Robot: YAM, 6 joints.
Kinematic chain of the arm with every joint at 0, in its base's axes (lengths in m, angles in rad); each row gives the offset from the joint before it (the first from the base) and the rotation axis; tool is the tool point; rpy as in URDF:
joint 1: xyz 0 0 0.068 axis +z
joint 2: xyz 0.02 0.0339 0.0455 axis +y
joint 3: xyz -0.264 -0.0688 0 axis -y
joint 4: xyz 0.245 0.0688 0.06 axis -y
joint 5: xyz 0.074 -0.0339 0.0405 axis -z
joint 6: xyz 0.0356 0 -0.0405 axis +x
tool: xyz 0 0 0 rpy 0 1.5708 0
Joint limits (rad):
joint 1: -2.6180..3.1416
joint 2: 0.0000..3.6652
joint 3: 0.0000..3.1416
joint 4: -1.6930..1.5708
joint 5: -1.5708..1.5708
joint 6: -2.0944..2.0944
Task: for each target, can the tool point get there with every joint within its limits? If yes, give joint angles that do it. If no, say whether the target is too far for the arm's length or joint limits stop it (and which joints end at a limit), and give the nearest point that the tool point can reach.
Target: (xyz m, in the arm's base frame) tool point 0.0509 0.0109 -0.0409
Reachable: yes | joints 0.3956 2.8328 0.5599 -0.7872 0.2712 1.1170
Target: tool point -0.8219 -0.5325 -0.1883
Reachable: no: too far | nearest point -0.5178 -0.3355 -0.0743 | short by 0.380 m
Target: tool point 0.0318 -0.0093 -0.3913
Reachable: no: joint limits stop it (at a limit: joint 2) | nearest point 0.0648 -0.0190 -0.3318 | short by 0.069 m
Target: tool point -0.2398 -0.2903 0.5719
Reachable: yes | joints 0.9246 0.6363 2.4112 0.5920 -0.4859 0.4616
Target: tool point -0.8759 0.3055 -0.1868
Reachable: no: too far | nearest point -0.5799 0.2023 -0.0831 | short by 0.330 m
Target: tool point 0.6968 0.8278 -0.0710
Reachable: no: too far | nearest point 0.4100 0.4870 0.0064 | short by 0.452 m
